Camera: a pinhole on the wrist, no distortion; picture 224 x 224 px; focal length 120.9 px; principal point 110.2 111.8 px. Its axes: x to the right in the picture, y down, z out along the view. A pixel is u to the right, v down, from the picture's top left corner.
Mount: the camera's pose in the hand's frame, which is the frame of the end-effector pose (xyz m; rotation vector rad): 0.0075 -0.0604 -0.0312 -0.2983 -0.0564 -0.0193
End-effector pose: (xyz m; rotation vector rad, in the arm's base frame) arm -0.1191 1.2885 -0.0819 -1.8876 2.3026 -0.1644
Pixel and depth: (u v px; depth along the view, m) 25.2 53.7 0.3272
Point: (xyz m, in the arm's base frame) 0.0955 1.5102 -0.3560
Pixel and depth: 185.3 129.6 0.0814
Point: -0.0960 1.2312 -0.1251
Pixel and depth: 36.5 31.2 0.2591
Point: 0.1046 1.4287 -0.2982
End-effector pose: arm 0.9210 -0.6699 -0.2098 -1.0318 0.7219 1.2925
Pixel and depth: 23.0 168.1 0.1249
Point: 0.8663 -0.6476 -0.1121
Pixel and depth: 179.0 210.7 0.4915
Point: 0.4733 -0.2674 -0.4127
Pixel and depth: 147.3 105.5 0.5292
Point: 0.8227 -0.1670 -0.1528
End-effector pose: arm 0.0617 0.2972 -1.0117 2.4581 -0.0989 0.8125
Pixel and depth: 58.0 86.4 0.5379
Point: 0.1214 0.0186 -1.4975
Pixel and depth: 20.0 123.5 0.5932
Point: -0.0953 -0.1507 -1.5240
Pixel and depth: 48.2 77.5 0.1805
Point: 0.0764 0.2567 -1.1935
